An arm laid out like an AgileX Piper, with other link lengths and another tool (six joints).
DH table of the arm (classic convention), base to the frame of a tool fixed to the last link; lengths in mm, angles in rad. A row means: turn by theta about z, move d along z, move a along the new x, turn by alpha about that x. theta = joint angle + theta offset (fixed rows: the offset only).
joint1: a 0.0; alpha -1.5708; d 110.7; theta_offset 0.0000
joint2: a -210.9; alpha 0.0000; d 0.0; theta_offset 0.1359
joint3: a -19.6; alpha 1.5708; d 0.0; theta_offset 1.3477
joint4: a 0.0; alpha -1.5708; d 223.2; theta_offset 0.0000
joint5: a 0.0; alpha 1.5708; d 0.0; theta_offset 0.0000
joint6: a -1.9; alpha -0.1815; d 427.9; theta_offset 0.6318
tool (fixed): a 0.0; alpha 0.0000; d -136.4; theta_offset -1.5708
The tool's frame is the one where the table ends.
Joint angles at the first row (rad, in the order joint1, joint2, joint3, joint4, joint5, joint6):
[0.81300, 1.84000, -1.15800, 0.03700, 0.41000, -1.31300]
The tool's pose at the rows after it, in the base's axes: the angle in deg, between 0 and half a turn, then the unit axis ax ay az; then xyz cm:
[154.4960 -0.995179 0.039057 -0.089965 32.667 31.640 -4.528]
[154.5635 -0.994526 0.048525 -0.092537 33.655 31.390 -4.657]
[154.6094 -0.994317 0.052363 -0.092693 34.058 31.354 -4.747]
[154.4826 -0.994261 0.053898 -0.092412 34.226 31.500 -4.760]
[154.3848 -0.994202 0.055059 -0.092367 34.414 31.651 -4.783]
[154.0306 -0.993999 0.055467 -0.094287 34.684 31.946 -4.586]
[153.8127 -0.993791 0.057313 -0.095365 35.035 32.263 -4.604]
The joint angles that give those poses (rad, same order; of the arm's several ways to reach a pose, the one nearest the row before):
[0.80002, 1.86200, -1.18299, 0.03897, 0.41499, -1.31295]
[0.78101, 1.88702, -1.21200, 0.03799, 0.41798, -1.31199]
[0.77400, 1.90099, -1.22896, 0.03900, 0.42198, -1.31200]
[0.77299, 1.91001, -1.24101, 0.04202, 0.42400, -1.31203]
[0.77198, 1.91999, -1.25400, 0.04402, 0.42601, -1.31204]
[0.77200, 1.92803, -1.27003, 0.04601, 0.42700, -1.31201]
[0.77199, 1.94602, -1.29302, 0.04501, 0.42800, -1.30701]

